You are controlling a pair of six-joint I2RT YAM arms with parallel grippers.
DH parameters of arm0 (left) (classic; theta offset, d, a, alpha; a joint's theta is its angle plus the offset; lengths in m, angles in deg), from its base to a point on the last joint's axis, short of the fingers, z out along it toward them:
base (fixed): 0 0 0 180
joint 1: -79.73 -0.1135 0.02 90
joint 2: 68.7 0 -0.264 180
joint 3: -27.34 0 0.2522 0
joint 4: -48.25 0 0.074 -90
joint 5: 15.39 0 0 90
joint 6: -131.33 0.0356 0 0
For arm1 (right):
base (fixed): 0 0 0 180
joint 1: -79.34 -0.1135 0.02 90
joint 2: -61.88 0 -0.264 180
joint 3: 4.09 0 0.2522 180
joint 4: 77.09 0 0.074 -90
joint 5: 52.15 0 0 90
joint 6: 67.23 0.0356 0 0
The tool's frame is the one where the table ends.
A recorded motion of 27 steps. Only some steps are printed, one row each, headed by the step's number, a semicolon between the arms.
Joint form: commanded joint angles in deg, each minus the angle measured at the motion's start. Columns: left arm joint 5, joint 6, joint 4, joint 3, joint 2, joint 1; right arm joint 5, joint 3, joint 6, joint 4, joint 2, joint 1.
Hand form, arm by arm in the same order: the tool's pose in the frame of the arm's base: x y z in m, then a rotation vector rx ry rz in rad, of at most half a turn. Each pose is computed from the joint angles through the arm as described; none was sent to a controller.
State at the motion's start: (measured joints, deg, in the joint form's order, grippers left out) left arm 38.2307 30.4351 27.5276 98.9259 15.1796 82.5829; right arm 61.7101 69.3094 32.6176 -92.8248 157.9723 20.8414
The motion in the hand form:
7: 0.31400 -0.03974 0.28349 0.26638 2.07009 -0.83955; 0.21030 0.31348 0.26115 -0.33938 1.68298 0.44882
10: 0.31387 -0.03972 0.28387 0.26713 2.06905 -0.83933; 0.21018 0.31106 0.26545 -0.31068 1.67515 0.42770
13: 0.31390 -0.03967 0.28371 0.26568 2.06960 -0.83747; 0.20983 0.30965 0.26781 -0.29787 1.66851 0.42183
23: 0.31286 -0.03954 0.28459 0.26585 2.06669 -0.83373; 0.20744 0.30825 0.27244 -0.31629 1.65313 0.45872
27: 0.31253 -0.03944 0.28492 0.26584 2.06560 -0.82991; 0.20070 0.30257 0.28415 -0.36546 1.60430 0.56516
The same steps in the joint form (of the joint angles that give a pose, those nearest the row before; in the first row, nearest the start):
7: -1.47 0.15 -0.95 0.53 -2.90 0.40; 6.07 -2.07 0.18 0.63 -1.33 -0.34
10: -1.48 0.17 -0.97 0.56 -2.95 0.40; 7.85 -1.99 0.09 0.77 -1.98 -0.31
13: -1.37 0.16 -0.95 0.53 -2.95 0.40; 8.53 -2.06 0.00 0.59 -2.37 -0.30
23: -1.23 0.19 -0.95 0.42 -3.25 0.40; 6.63 -2.40 -0.18 0.06 -3.30 -0.35
27: -1.07 0.26 -0.95 0.38 -3.36 0.40; 1.03 -3.78 -0.43 -1.87 -6.03 -0.31

